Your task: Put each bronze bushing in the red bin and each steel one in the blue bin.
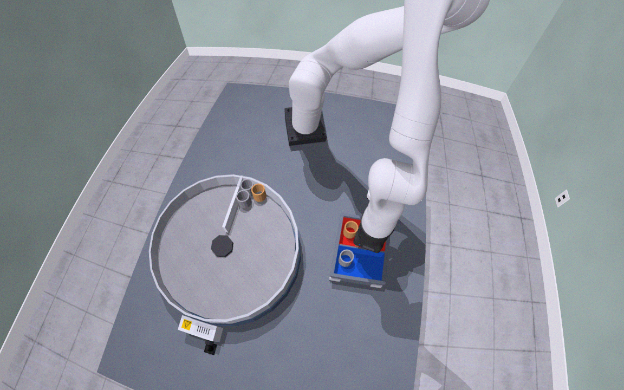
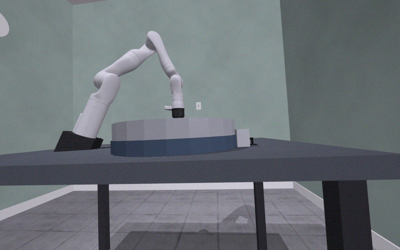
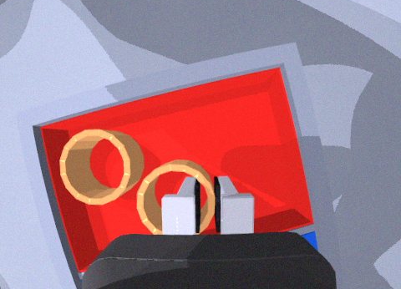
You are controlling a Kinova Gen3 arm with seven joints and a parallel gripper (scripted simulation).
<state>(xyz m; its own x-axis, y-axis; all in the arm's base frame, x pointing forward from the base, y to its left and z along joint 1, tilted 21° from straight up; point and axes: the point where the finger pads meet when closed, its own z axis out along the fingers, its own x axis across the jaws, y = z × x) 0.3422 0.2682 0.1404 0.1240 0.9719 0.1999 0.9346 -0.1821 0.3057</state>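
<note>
Now: the grey tray 3 cm ahead of my hand, 2 cm below it and 1 cm to the right of it. From my hand the other things lie so: turntable (38 cm to the right, 14 cm ahead, 1 cm above).
</note>
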